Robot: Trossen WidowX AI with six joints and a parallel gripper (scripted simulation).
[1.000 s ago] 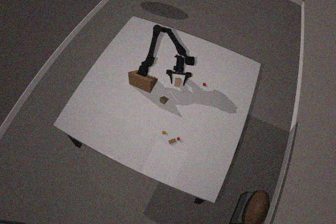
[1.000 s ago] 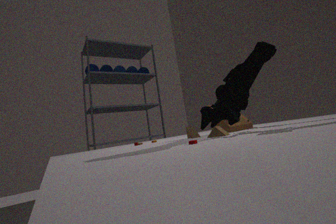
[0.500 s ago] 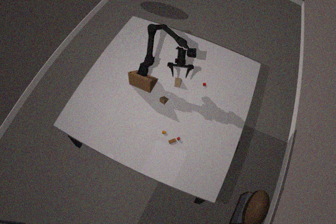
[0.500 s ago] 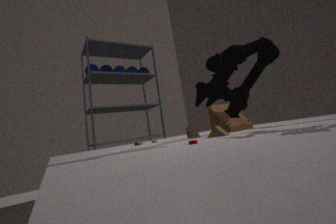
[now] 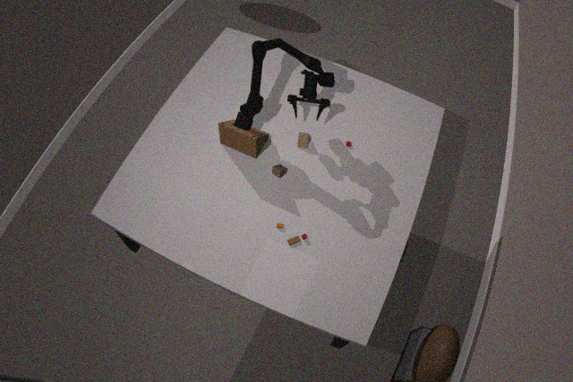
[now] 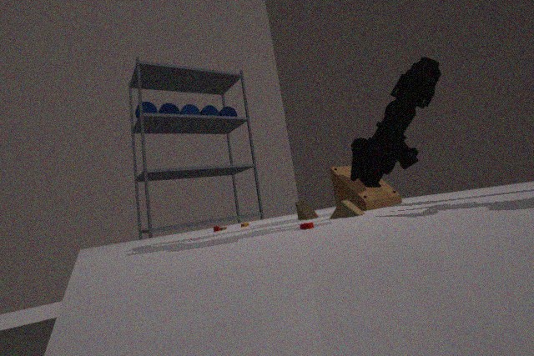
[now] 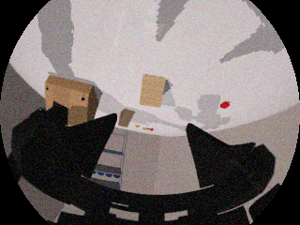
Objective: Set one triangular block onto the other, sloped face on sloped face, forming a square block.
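My gripper tip is 1 cm short of the triangular block, 26 cm to the left of it and 7 cm above it. Round my gripper tip: orange piece (14 cm ahead, 46 cm to the right, 8 cm below); then red bit (25 cm ahead, 45 cm to the right, 8 cm below); then tan piece (22 cm ahead, 49 cm to the right, 8 cm below).
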